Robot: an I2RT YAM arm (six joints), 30 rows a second.
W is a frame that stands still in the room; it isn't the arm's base.
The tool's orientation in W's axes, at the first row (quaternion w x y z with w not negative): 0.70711, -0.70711, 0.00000, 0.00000
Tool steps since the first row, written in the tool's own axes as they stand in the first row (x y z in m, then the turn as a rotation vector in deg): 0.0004, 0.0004, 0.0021, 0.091, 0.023, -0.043; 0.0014, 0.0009, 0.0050, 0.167, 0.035, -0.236; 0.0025, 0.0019, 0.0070, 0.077, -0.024, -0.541; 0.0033, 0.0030, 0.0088, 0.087, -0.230, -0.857; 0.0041, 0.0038, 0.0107, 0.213, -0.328, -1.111; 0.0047, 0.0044, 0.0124, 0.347, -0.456, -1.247; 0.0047, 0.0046, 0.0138, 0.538, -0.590, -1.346; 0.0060, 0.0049, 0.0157, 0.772, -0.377, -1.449
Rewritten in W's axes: 0.0004, 0.0021, -0.0004, 0.091, -0.043, -0.023; 0.0014, 0.0050, -0.0009, 0.167, -0.236, -0.035; 0.0025, 0.0070, -0.0019, 0.077, -0.541, 0.024; 0.0033, 0.0088, -0.0030, 0.087, -0.857, 0.230; 0.0041, 0.0107, -0.0038, 0.213, -1.111, 0.328; 0.0047, 0.0124, -0.0044, 0.347, -1.247, 0.456; 0.0047, 0.0138, -0.0046, 0.538, -1.346, 0.590; 0.0060, 0.0157, -0.0049, 0.772, -1.449, 0.377
